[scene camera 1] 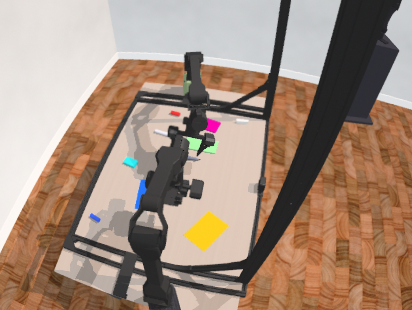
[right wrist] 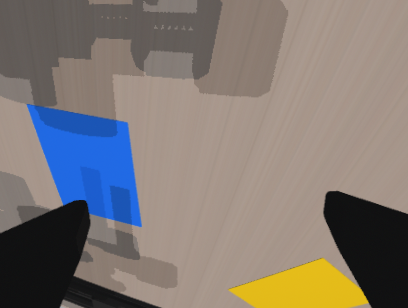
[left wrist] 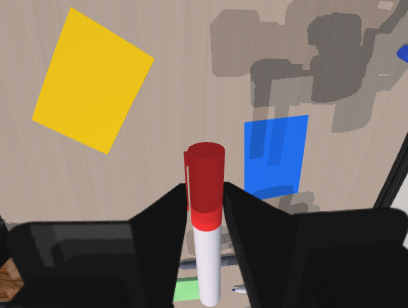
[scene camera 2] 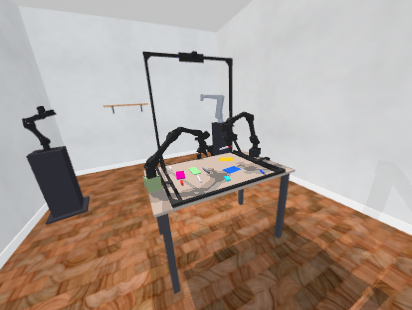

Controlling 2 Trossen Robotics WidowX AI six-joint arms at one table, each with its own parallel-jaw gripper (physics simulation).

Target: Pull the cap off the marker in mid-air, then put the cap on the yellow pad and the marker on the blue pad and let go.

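Places are measured from the left arm's base along level axes (x ahead, y left, z up), in centimetres.
Where they show: left gripper, fingertip midpoint: (left wrist: 204,189) (scene camera 2: 229,147); right gripper, fingertip midpoint: (right wrist: 208,208) (left wrist: 204,306) (scene camera 2: 210,156); left arm's base at its link origin: (scene camera 1: 161,299) (scene camera 2: 255,148); right arm's base at its link origin: (scene camera 2: 151,176).
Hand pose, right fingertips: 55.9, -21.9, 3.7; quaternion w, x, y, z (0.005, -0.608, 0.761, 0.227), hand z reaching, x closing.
Note:
Things, the pixels of their top centre, and the offset from my right fingertips, as dx, dy, dz. "spot": a spot on its surface instead.
- red cap at its top centre: (left wrist: 207,200) -21.3, +8.7, +6.6
- marker's white barrel at its top centre: (left wrist: 210,256) (scene camera 2: 225,146) -16.9, +7.0, +6.2
- yellow pad at its top centre: (right wrist: 297,295) (left wrist: 90,89) (scene camera 1: 206,230) (scene camera 2: 226,159) -29.8, -0.6, -12.4
- blue pad at its top centre: (right wrist: 89,172) (left wrist: 274,161) (scene camera 1: 149,194) (scene camera 2: 231,169) -8.0, +18.6, -12.4
- green pad at a spot on its surface: (scene camera 1: 211,146) spot: +10.4, -13.8, -11.5
- magenta pad at its top centre: (scene camera 1: 204,122) +26.4, -14.5, -11.7
- dark pen at its top centre: (left wrist: 208,267) (scene camera 1: 184,156) +7.2, -0.6, -10.6
- cyan block at its top centre: (scene camera 1: 130,161) +11.0, +24.7, -11.0
- small blue piece at its top centre: (scene camera 1: 94,216) -15.0, +44.4, -10.4
- red piece at its top centre: (scene camera 1: 175,112) +36.7, -1.7, -10.4
My left gripper (left wrist: 204,189) is shut on the red cap (left wrist: 206,172) of the marker. The cap sits on the marker's white barrel (left wrist: 207,260) (scene camera 2: 223,148), held in the air. My right gripper (right wrist: 208,208) (scene camera 2: 204,153) is open and empty, pointing down above the table, apart from the marker. The yellow pad (scene camera 1: 206,230) (scene camera 2: 226,159) (left wrist: 92,85) (right wrist: 305,287) and the blue pad (scene camera 1: 141,195) (scene camera 2: 231,170) (left wrist: 275,150) (right wrist: 100,150) lie flat. In scene camera 1 the left arm hides part of the blue pad and the marker.
A green pad (scene camera 1: 211,146), a magenta pad (scene camera 1: 212,125), a dark pen (scene camera 1: 194,159), a cyan block (scene camera 1: 130,162), a small blue piece (scene camera 1: 95,218), a red piece (scene camera 1: 175,113) and white pieces (scene camera 1: 242,121) (scene camera 1: 160,132) lie on the table. A black frame borders it.

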